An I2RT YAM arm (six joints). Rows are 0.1 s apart.
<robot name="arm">
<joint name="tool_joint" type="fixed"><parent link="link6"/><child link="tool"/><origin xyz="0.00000 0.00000 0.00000" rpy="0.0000 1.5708 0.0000"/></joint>
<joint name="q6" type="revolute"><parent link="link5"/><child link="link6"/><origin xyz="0.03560 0.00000 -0.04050" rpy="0.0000 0.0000 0.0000"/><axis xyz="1 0 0"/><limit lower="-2.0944" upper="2.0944"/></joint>
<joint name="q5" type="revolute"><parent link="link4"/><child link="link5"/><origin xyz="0.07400 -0.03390 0.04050" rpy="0.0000 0.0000 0.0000"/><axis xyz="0 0 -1"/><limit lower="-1.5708" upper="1.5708"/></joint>
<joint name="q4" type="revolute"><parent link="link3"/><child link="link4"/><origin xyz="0.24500 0.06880 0.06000" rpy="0.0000 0.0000 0.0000"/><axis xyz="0 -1 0"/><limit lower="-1.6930" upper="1.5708"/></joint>
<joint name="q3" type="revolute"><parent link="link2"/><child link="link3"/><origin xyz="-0.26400 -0.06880 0.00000" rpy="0.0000 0.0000 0.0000"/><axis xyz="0 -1 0"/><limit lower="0.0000" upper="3.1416"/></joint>
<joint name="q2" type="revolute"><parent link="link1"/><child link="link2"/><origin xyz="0.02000 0.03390 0.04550" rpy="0.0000 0.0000 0.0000"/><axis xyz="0 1 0"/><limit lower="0.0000" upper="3.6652"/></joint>
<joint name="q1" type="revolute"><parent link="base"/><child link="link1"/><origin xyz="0.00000 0.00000 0.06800" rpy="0.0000 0.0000 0.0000"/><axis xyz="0 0 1"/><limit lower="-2.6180" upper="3.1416"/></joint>
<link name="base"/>
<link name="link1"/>
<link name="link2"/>
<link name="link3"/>
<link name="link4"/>
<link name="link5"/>
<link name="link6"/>
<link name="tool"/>
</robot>
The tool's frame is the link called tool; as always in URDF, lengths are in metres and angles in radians.
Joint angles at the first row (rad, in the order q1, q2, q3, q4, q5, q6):
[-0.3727 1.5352 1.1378 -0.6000 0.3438 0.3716]
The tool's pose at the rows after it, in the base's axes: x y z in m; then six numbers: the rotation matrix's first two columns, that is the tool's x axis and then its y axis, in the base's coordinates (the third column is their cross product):
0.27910, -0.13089, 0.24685, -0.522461, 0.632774, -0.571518, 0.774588, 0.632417, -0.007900
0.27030, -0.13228, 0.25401, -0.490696, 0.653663, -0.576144, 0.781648, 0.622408, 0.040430
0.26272, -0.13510, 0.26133, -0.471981, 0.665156, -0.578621, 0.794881, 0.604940, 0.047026
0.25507, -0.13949, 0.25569, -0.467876, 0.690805, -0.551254, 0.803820, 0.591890, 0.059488
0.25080, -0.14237, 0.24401, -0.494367, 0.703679, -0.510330, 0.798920, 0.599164, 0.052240
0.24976, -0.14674, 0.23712, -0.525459, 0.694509, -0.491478, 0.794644, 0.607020, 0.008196
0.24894, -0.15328, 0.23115, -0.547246, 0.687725, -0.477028, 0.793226, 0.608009, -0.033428
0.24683, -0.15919, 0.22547, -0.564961, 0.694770, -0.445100, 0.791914, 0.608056, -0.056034
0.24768, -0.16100, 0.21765, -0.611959, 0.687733, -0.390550, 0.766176, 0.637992, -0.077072
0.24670, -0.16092, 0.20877, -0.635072, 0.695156, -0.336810, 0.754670, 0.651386, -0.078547
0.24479, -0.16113, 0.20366, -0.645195, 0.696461, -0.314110, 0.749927, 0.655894, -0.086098
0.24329, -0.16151, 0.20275, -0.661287, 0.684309, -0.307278, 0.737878, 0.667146, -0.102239
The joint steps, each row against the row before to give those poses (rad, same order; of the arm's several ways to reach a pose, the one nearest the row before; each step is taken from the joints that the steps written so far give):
[-0.0347 -0.0326 -0.0257 -0.0292 -0.0715 0.0271]
[-0.0203 -0.0404 -0.0123 -0.0042 -0.0381 0.0153]
[-0.0196 -0.0259 0.0054 -0.0266 -0.0024 0.0046]
[-0.0285 -0.0086 -0.0234 -0.0092 -0.0296 0.0017]
[-0.0191 0.0110 -0.0270 -0.0053 -0.0279 -0.0193]
[-0.0130 0.0204 -0.0036 -0.0083 0.0165 -0.0351]
[-0.0186 0.0232 0.0011 -0.0025 0.0195 -0.0330]
[-0.0212 0.0223 0.0044 -0.0187 -0.0015 -0.0223]
[-0.0056 0.0324 0.0087 -0.0316 -0.0160 -0.0388]
[-0.0040 0.0241 -0.0045 -0.0249 -0.0211 -0.0110]
[-0.0044 0.0082 -0.0097 -0.0056 -0.0023 -0.0087]
[-0.0028 -0.0003 -0.0034 -0.0040 0.0080 -0.0222]

